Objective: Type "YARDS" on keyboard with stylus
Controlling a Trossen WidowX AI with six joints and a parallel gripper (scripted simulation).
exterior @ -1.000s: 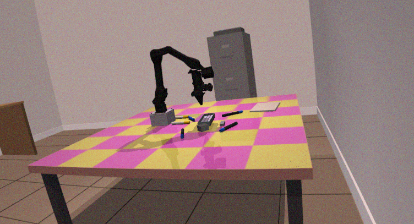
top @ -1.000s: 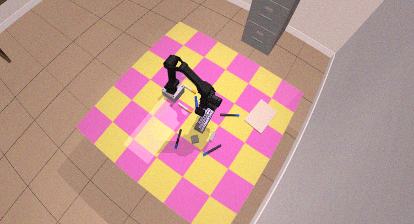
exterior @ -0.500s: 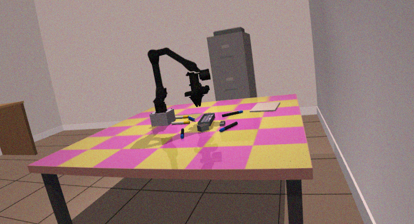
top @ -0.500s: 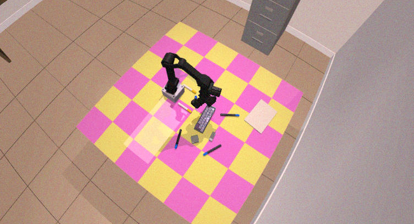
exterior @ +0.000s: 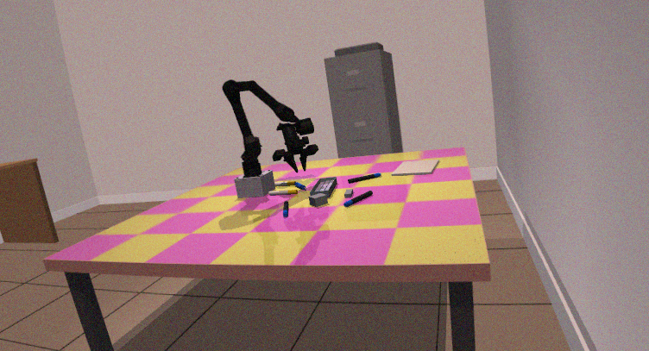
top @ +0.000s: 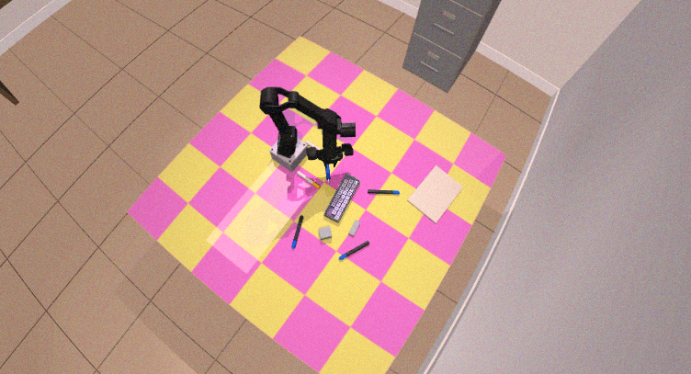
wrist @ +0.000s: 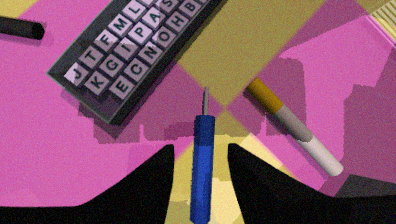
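The blue stylus is 6 cm below my gripper tip and 2 cm to the right of it. Round my gripper tip: beige pad: 47 cm ahead, 11 cm to the left, 6 cm below.
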